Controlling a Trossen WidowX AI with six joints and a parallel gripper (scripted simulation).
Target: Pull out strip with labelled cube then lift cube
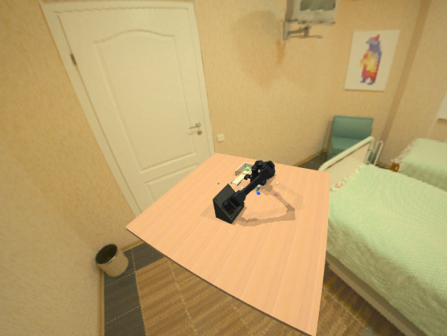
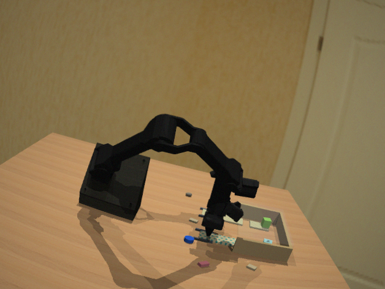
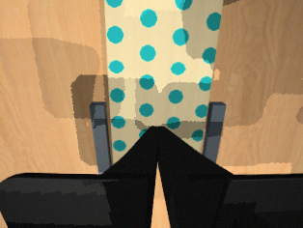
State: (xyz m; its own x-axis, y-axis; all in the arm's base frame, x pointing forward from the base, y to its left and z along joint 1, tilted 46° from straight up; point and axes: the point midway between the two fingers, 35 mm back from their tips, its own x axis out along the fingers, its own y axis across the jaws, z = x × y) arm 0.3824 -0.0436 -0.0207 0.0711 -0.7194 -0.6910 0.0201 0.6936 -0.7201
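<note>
Right now my gripper tip is 20 cm short of the light blue labelled cube, 1 cm to the left of it and 2 cm below it. Also, from my gripper tip: pink block (19 cm to the right); then blue disc (6 cm behind, 6 cm to the right).
</note>
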